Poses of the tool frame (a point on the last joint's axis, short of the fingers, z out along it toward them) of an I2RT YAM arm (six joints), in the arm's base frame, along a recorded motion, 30 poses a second.
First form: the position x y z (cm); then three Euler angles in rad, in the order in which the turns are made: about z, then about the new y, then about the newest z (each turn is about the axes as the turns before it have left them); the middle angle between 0 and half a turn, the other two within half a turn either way.
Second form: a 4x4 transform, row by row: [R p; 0 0 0 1], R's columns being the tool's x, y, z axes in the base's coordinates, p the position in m. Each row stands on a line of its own. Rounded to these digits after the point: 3 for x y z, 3 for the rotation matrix.
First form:
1: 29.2 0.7 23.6 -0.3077 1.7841 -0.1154
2: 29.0 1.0 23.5 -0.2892 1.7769 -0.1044
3: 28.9 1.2 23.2 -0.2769 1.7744 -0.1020
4: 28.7 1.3 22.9 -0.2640 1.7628 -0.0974
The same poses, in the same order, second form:
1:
-0.235 0.278 0.931 0.292
-0.046 0.954 -0.296 0.007
-0.971 -0.113 -0.212 0.236
0 0 0 1

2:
-0.225 0.263 0.938 0.290
-0.042 0.959 -0.279 0.010
-0.974 -0.102 -0.205 0.235
0 0 0 1

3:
-0.221 0.252 0.942 0.289
-0.043 0.963 -0.268 0.012
-0.974 -0.100 -0.202 0.232
0 0 0 1

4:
-0.209 0.242 0.948 0.287
-0.044 0.966 -0.256 0.013
-0.977 -0.095 -0.191 0.229
0 0 0 1

